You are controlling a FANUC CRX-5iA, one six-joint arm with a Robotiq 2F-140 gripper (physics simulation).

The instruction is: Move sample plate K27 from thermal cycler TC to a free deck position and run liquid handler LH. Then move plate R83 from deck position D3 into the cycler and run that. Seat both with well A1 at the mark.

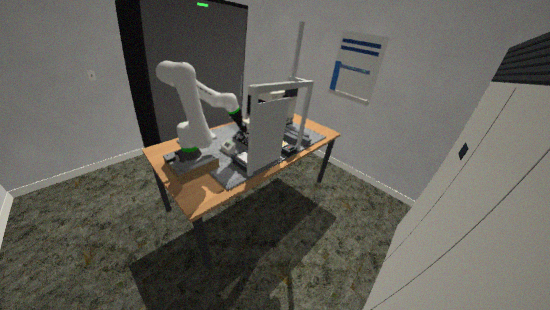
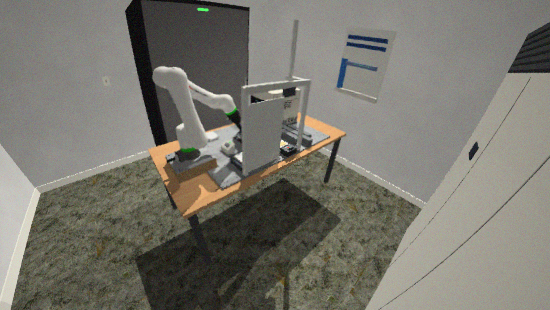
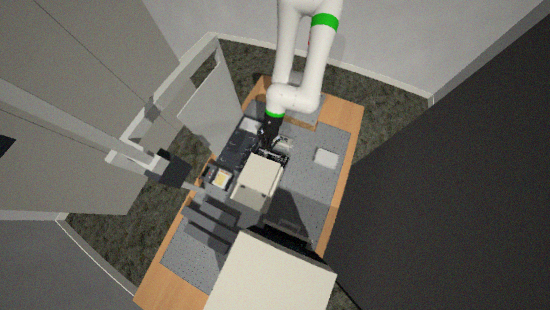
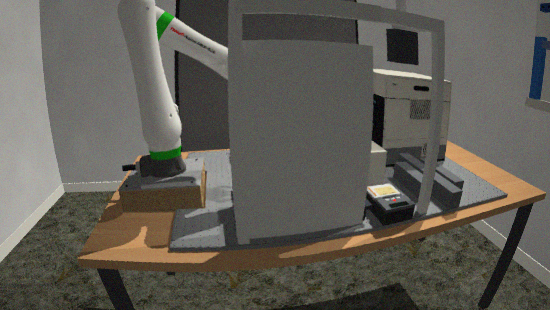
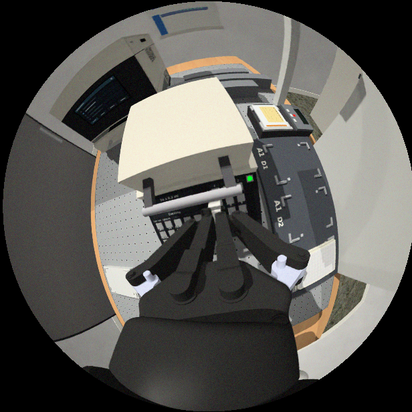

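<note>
The cream thermal cycler has its lid down, with a grey handle bar across its front above a black keypad panel and a green light. The inside of the cycler and plate K27 are hidden. My gripper is shut and empty, its fingertips at the handle bar over the front panel; contact cannot be told. The dark deck shows positions marked D1 and D2 with no plate on them. A white plate lies on the deck beyond D2, at the place of D3; its label is not readable.
A small black device carries a white plate with a yellow top. A large cream instrument with a screen stands behind the cycler. A grey panel stands along the table edge. A white block lies on the perforated board.
</note>
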